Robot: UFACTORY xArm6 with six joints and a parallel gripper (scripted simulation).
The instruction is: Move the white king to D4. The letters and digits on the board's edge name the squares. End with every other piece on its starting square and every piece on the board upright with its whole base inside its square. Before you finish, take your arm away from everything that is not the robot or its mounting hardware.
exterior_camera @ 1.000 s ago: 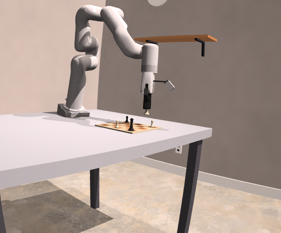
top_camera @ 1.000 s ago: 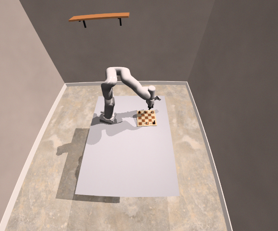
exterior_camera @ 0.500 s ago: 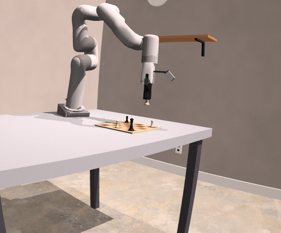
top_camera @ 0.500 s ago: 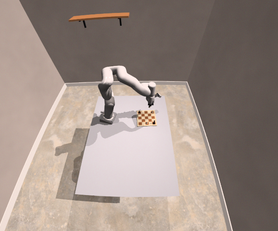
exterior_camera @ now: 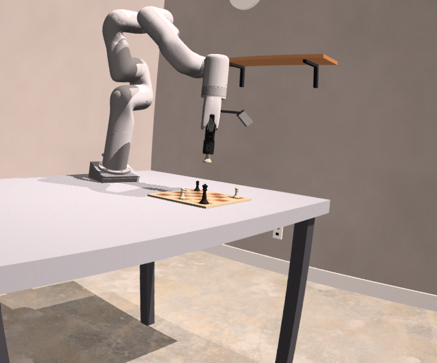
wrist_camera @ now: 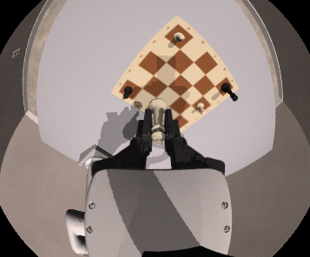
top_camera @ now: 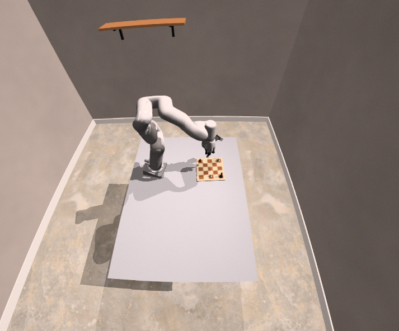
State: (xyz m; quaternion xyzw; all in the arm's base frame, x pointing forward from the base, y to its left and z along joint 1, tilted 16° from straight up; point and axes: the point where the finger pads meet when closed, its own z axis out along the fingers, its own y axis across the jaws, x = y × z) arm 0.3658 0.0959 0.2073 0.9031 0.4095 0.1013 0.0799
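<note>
My hand is 6 cm past the black pawn, 2 cm to the right of it and 13 cm above it. Round my hand: white king: 1 cm below; then tall black piece: 11 cm ahead, 11 cm to the right, 12 cm below; then chessboard: 3 cm ahead, 5 cm to the right, 15 cm below.
</note>
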